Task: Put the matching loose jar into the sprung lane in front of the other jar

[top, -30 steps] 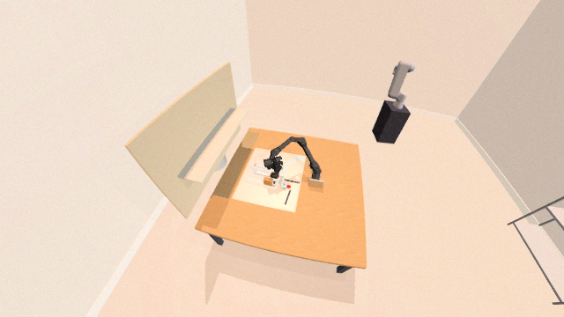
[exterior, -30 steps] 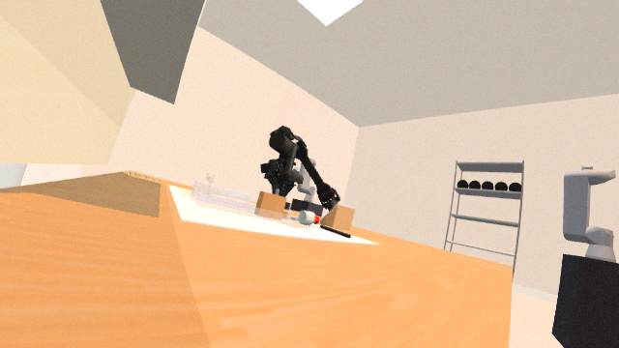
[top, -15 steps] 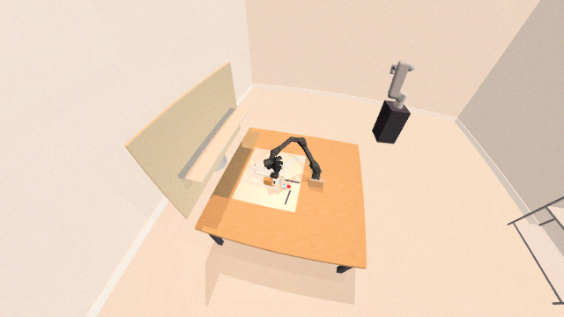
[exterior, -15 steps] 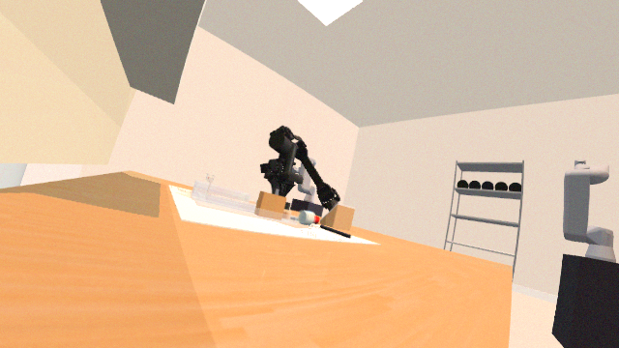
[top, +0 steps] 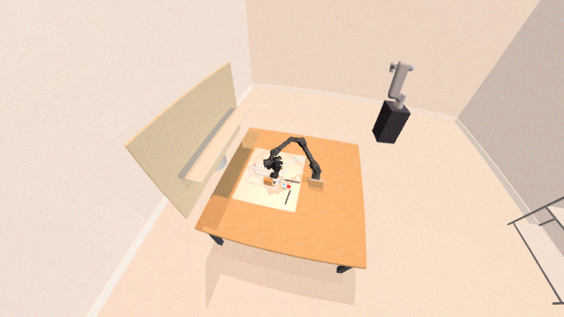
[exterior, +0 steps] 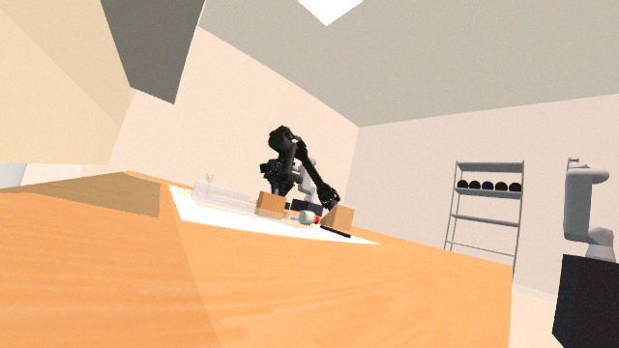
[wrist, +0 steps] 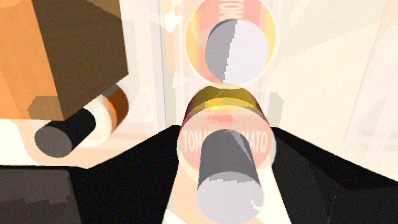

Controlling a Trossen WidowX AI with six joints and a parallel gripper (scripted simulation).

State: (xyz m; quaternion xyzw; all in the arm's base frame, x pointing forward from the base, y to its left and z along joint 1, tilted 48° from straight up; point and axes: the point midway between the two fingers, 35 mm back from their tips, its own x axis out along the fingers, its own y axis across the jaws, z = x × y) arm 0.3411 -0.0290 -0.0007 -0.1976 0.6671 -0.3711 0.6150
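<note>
Right now the brown box is 7 cm ahead of my gripper tip, 7 cm to the left of it and 1 cm below it. From my gripper tip the other things lie so: sprung lane unit 14 cm ahead, 5 cm to the right, 3 cm below.
</note>
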